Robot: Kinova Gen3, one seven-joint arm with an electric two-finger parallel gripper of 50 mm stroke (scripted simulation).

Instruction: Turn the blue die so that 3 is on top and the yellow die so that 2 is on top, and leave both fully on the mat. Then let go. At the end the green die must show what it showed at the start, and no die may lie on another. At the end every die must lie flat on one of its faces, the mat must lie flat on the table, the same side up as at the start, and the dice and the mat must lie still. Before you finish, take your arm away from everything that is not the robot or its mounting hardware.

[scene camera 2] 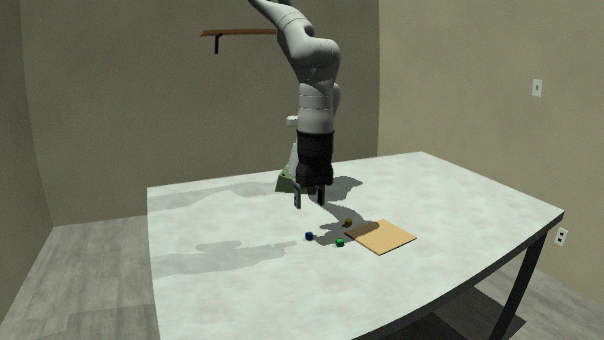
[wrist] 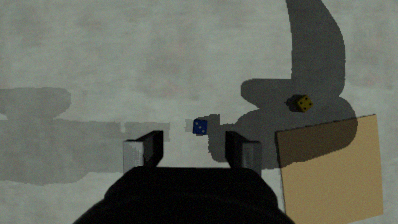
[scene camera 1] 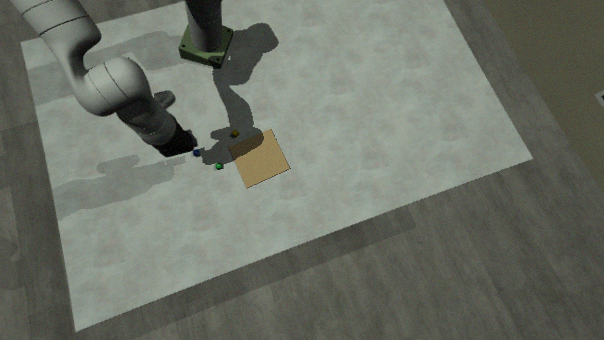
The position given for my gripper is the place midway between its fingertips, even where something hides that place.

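Note:
There's a tan mat (scene camera 1: 258, 158) here, and scene camera 2 gives me the tan mat (scene camera 2: 381, 236) as well. I can also see my gripper (scene camera 2: 309, 205), and in the wrist view there's my gripper (wrist: 194, 144) again.

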